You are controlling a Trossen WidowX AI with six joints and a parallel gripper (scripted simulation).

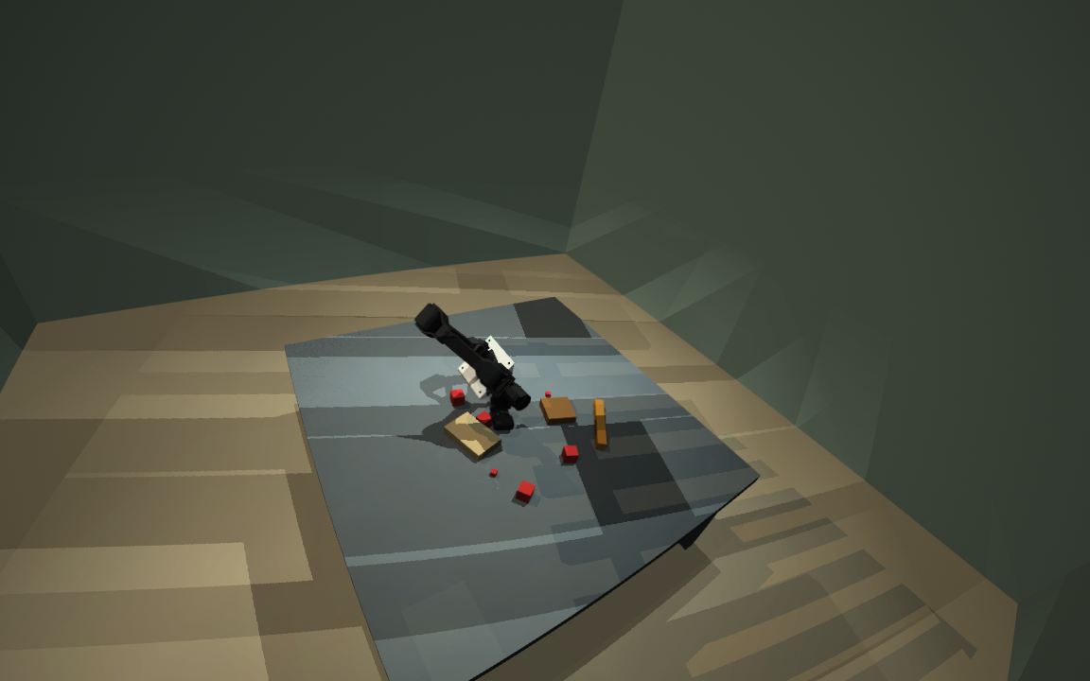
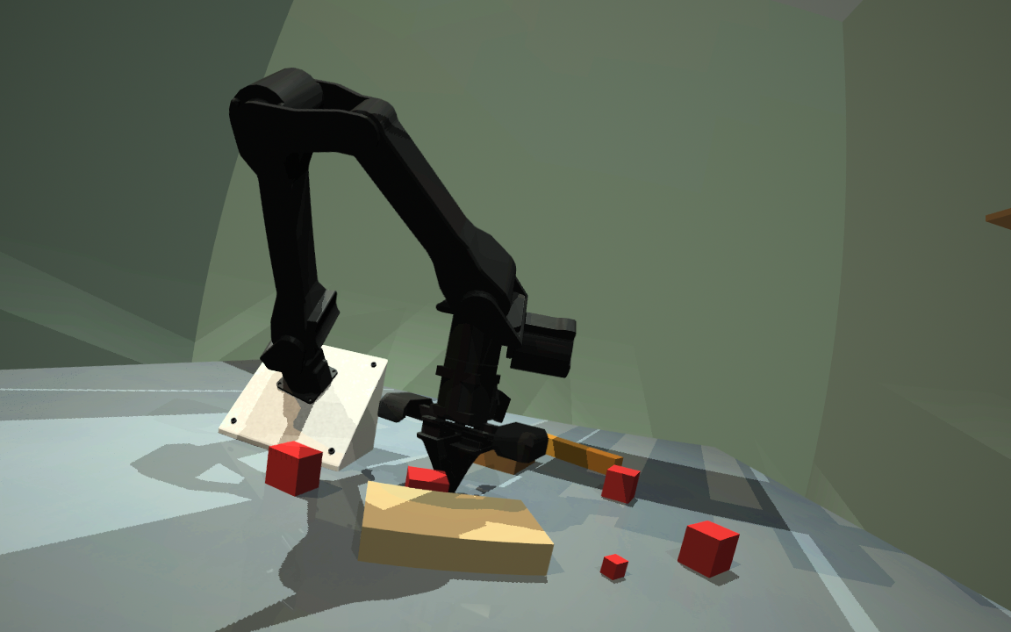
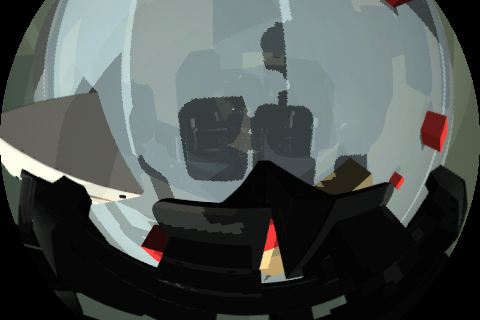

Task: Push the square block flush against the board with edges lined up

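Right now my gripper tip is 230 mm to the right of the square block and 10 mm below it. Also, from my gripper tip: tan board 100 mm to the right, 40 mm ahead, 10 mm above; orange bar 350 mm to the left, 100 mm ahead, 10 mm above.
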